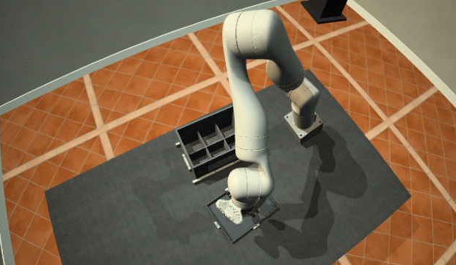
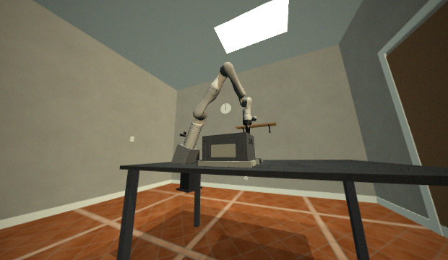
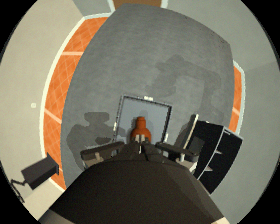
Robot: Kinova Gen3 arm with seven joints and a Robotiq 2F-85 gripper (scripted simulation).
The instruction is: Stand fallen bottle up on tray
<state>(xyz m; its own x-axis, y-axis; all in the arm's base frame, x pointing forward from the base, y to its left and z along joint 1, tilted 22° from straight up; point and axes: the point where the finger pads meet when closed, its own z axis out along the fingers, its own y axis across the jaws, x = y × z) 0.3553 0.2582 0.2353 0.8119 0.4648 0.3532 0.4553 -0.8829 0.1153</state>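
The brown bottle is 4 cm behind my hand, 2 cm to the right of it and 16 cm below it. Round my hand: dark crate (30 cm to the right, 12 cm below); dark tray (3 cm behind, 2 cm to the right, 19 cm below).
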